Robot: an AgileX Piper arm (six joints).
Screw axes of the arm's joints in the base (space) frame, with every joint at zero. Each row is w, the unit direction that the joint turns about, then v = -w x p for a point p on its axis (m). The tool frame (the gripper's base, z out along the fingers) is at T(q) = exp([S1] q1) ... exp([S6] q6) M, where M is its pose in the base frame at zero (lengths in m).
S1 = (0, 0, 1, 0, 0, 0)
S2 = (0, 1, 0, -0.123, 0, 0)
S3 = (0, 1, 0, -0.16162, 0, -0.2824)
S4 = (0.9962, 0, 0.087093, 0, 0.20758, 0)
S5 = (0, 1, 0, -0.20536, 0, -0.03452)
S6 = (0.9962, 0, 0.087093, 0, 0.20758, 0)
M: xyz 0.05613 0 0.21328 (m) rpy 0 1.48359 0 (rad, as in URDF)
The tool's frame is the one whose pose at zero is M.
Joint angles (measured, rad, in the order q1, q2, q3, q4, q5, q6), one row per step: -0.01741 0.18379 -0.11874 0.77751 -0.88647 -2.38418; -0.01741 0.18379 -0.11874 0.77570 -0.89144 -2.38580; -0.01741 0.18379 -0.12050 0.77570 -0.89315 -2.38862; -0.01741 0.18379 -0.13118 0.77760 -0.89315 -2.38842; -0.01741 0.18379 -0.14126 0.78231 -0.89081 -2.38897; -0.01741 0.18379 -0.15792 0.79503 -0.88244 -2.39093; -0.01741 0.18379 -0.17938 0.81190 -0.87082 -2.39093; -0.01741 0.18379 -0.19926 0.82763 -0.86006 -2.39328; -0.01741 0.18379 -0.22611 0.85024 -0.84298 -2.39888; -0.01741 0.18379 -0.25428 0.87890 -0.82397 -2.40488; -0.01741 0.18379 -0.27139 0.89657 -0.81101 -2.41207; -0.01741 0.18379 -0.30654 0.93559 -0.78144 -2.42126; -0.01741 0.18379 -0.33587 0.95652 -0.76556 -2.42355; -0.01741 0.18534 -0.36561 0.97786 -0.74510 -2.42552
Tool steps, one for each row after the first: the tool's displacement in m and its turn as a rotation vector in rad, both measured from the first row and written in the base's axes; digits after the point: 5 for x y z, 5 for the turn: -0.00036 -0.00010 0.00029 -0.00278 -0.00262 -0.00444; -0.00062 -0.00017 0.00089 -0.00451 -0.00403 -0.00725; -0.00149 -0.00025 0.00406 -0.00264 -0.01485 -0.00710; -0.00217 -0.00038 0.00681 0.00157 -0.02302 -0.00563; -0.00300 -0.00065 0.01093 0.01270 -0.03286 -0.00028; -0.00408 -0.00097 0.01618 0.02884 -0.04647 0.00910; -0.00517 -0.00123 0.02103 0.04231 -0.05788 0.01688; -0.00658 -0.00148 0.02741 0.05998 -0.07038 0.02866; -0.00809 -0.00182 0.03383 0.08281 -0.08310 0.04323; -0.00897 -0.00192 0.03767 0.09444 -0.08805 0.05173; -0.01072 -0.00194 0.04537 0.12328 -0.10001 0.07639; -0.01311 -0.00184 0.05260 0.13918 -0.11865 0.09271; -0.01507 -0.00144 0.05978 0.15465 -0.13364 0.11344
